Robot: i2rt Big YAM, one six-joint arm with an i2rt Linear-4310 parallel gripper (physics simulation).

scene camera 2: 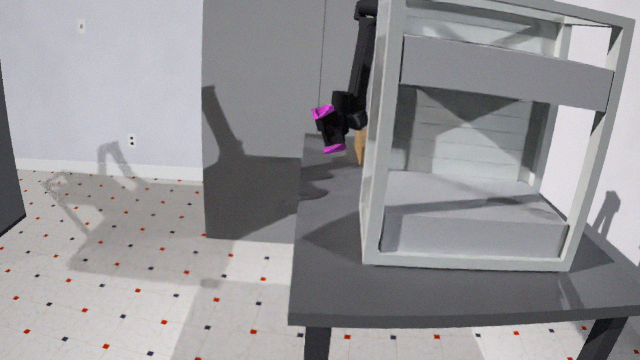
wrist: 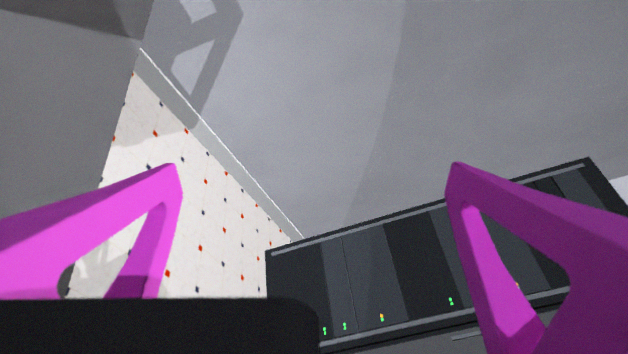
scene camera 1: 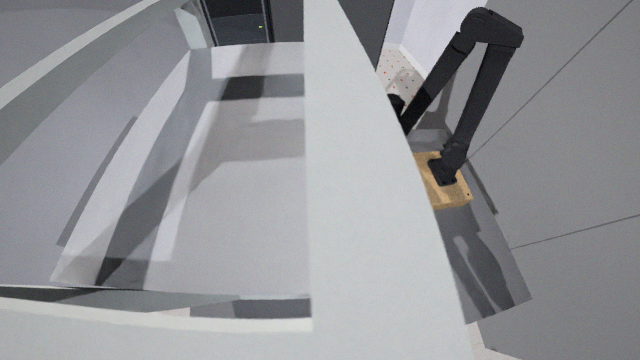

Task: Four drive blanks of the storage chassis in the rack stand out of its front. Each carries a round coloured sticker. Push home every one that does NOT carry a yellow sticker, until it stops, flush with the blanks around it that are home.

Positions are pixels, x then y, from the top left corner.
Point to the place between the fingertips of the gripper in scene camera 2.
321,135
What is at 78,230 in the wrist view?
The gripper.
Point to a rack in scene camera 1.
At 266,171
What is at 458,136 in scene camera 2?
A rack.
